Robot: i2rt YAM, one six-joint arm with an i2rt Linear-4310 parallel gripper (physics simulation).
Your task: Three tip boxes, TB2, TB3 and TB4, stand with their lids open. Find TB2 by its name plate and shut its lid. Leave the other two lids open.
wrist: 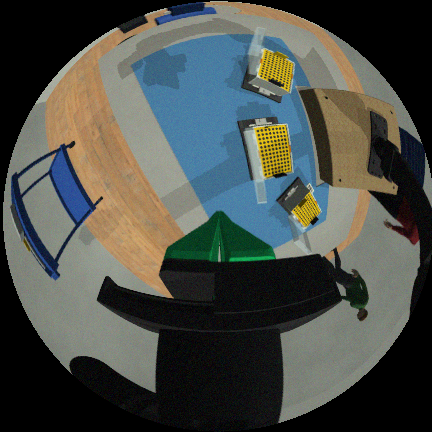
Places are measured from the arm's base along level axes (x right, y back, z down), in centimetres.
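Pixels of known places: gripper, fingertip midpoint: (218, 216); arm's base, origin of the base link: (378, 145).
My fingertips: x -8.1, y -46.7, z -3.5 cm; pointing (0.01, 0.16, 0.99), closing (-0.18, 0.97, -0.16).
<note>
For each thing: its top centre in the pictures, then the offset to it from my fingertips. Level surfaces: height alone.
- TB2, middle of its top: (278, 151) dx +1.4, dy +15.3, dz +15.4 cm
- blue mat, its level: dz +22.8 cm
- TB3, middle of its top: (280, 66) dx +23.0, dy +19.9, dz +15.4 cm
- TB4, middle of its top: (310, 213) dx -17.6, dy +27.4, dz +15.4 cm
TB2 (273, 151), the middle tip box with a yellow perforated rack, stands on the blue mat (175, 110). Its clear lid (261, 192) is open and shows nearly edge-on at the lower left of the box. TB3 (276, 71) stands farther up the view with its clear lid (257, 42) open. TB4 (306, 210), the smaller box, stands at the lower right with its clear lid (301, 240) open. The name plates are not readable at this angle. My gripper (218, 216) is shut and empty, its green fingertips below and left of TB2, apart from the boxes.
A tan block (350, 140) with a black arm base plate (378, 145) is right of the boxes. The wooden table edge (120, 200) runs along the left. A blue-framed chair (72, 185) stands beyond it. A person in green (356, 290) is at the lower right.
</note>
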